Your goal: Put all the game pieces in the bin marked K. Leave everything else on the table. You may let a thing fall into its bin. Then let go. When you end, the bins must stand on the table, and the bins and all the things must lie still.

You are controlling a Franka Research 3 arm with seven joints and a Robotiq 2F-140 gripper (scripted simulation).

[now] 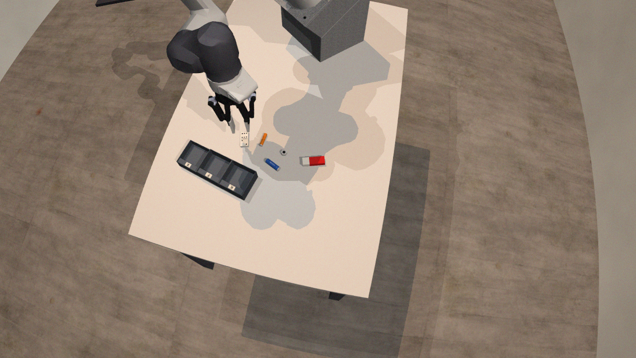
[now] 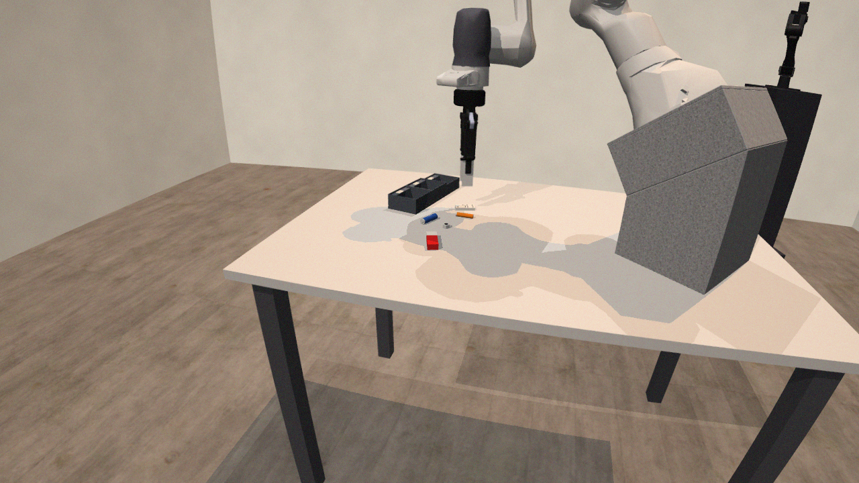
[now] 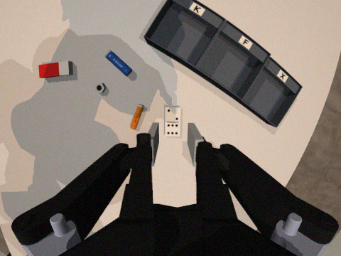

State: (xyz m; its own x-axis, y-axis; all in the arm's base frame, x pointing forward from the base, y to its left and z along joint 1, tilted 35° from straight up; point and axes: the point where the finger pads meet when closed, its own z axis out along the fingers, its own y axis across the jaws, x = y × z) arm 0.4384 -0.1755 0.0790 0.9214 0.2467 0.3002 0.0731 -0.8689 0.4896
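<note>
Right now my hand is 10 cm above the white domino. Also, from my hand: tray (11 cm ahead, 8 cm to the right, 8 cm below); orange battery (10 cm below, 6 cm to the left); blue battery (10 cm to the left, 9 cm below, 9 cm ahead).
</note>
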